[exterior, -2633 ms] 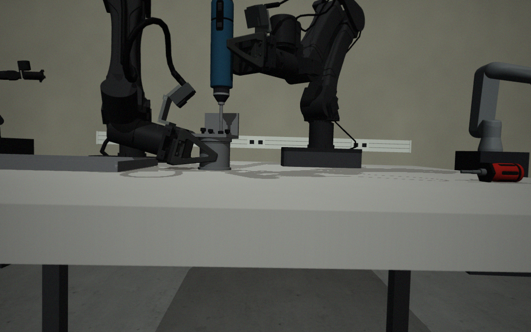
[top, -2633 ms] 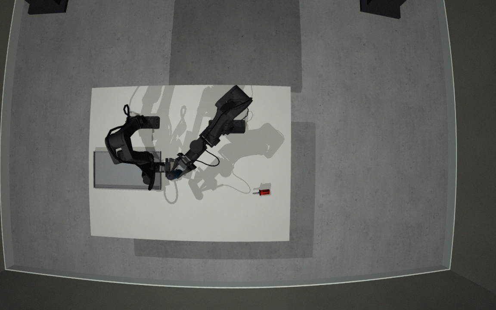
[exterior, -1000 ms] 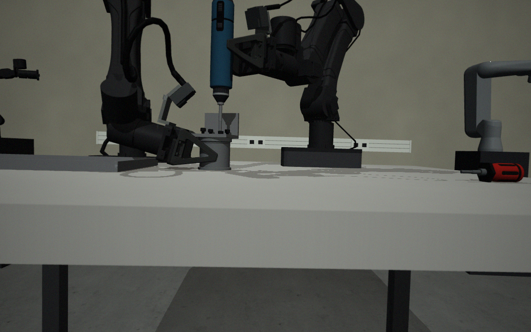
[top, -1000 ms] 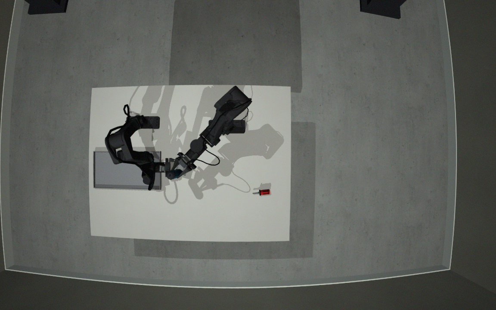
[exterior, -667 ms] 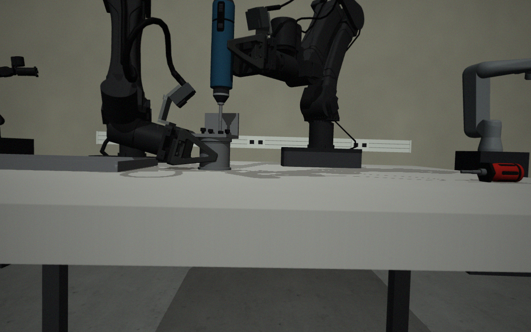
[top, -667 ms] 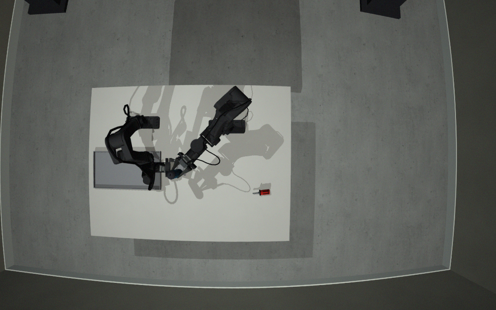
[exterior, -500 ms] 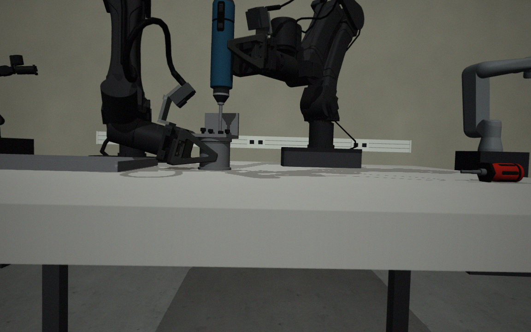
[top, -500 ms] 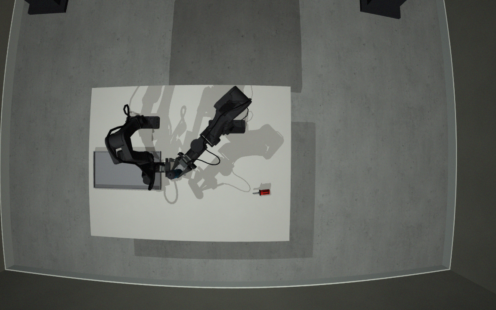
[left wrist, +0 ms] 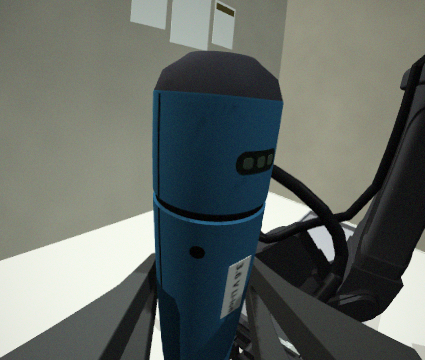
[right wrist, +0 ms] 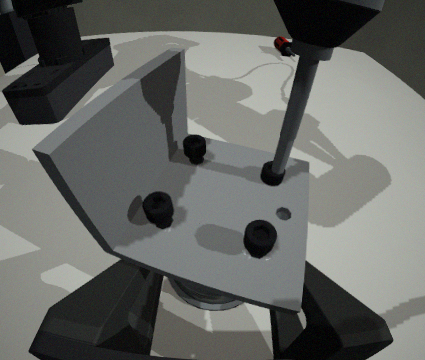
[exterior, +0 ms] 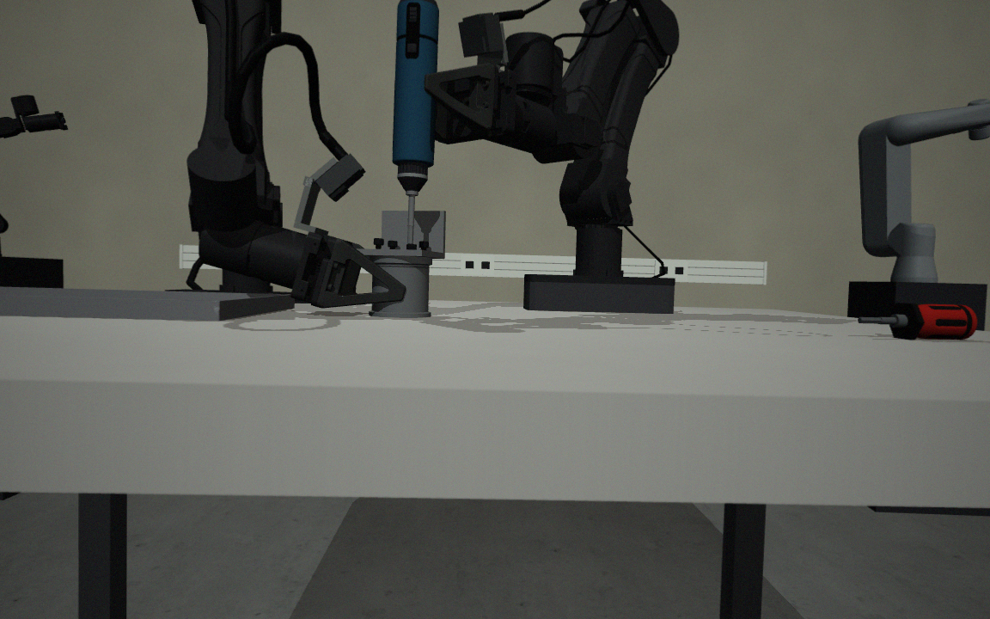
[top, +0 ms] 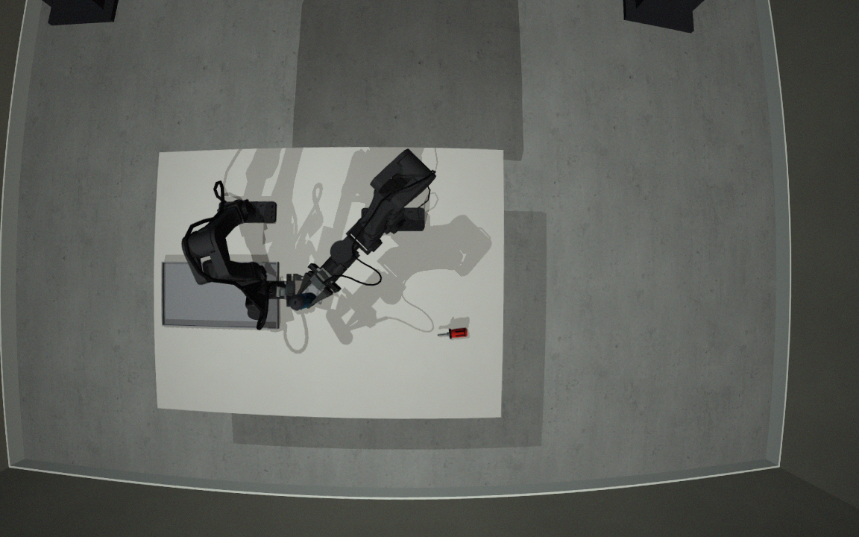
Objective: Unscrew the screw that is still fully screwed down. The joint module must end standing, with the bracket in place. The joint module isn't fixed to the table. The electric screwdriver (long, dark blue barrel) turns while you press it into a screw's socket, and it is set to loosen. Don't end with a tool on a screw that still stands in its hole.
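Now: the joint module right at my right hand. Also, from my right hand: flat grey plate (4 cm ahead, 34 cm to the right, 2 cm below); grey l-shaped bracket (5 cm above); screwdriver bit (2 cm ahead, 1 cm to the left, 7 cm above).
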